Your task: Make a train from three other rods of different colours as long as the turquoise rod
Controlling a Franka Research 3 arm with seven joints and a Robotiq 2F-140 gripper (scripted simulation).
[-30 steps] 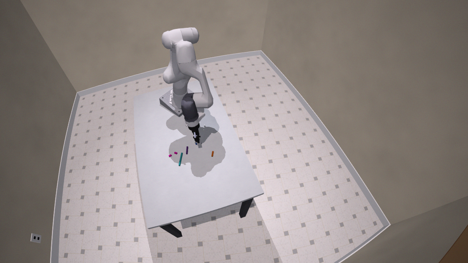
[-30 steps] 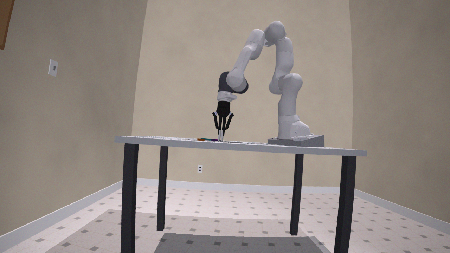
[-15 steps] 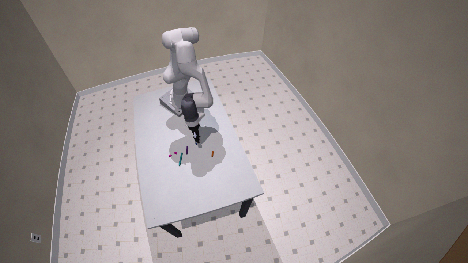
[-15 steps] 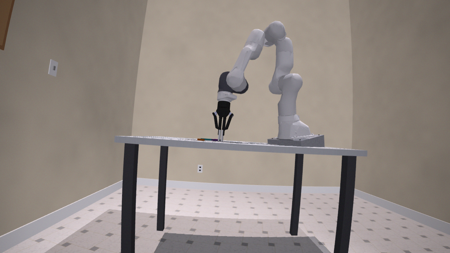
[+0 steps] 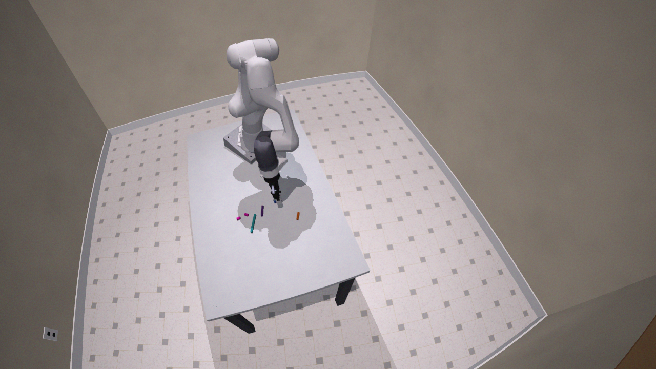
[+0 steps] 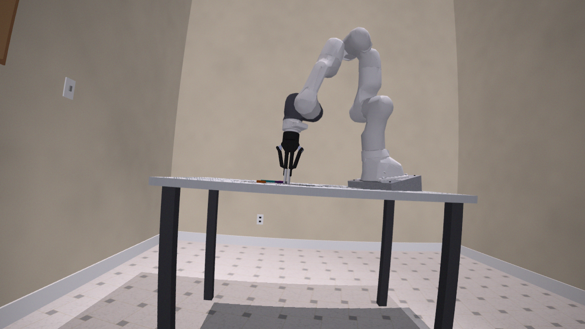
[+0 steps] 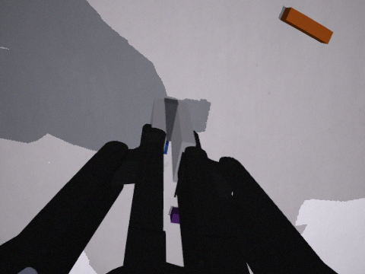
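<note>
Right now my hand is 3 cm above the grey rod. Round my hand: orange rod 11 cm ahead, 7 cm to the left, 3 cm below; then purple rod 3 cm ahead, 9 cm to the right, 3 cm below; then blue rod 2 cm to the right, 3 cm below.
</note>
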